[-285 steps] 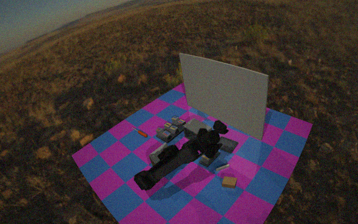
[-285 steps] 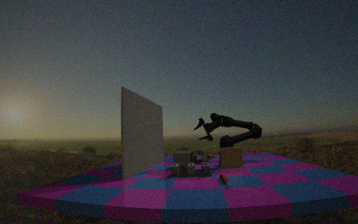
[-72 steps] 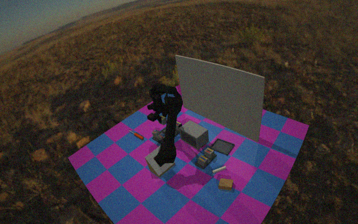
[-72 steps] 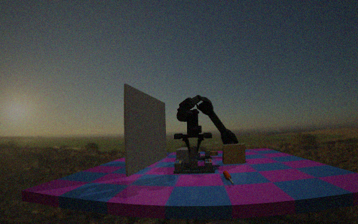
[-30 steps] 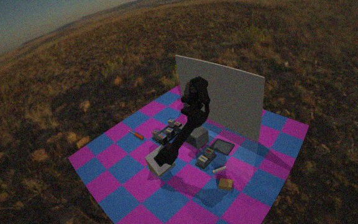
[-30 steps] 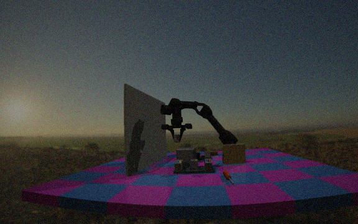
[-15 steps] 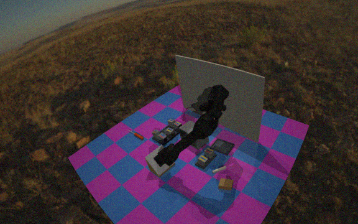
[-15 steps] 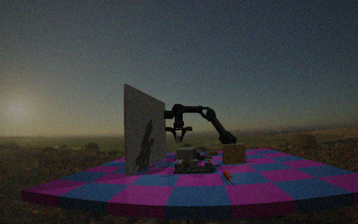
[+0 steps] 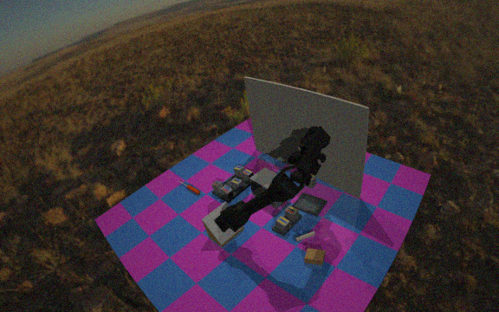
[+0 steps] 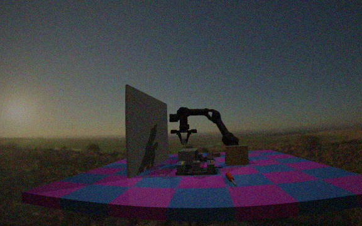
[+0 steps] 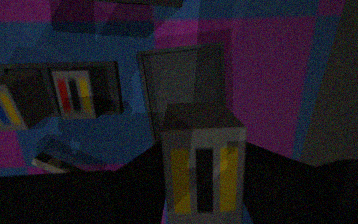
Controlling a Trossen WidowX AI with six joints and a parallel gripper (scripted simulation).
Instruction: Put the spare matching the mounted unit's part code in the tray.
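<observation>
The tray lies 12 cm below my gripper tip. From my gripper tip the other things lie so: mounted unit: 5 cm behind, 20 cm to the left, 8 cm below; then white cable tie bundle: 17 cm behind, 9 cm to the right, 12 cm below; then tall grey panel: 19 cm ahead, 17 cm to the left, 10 cm above.
</observation>
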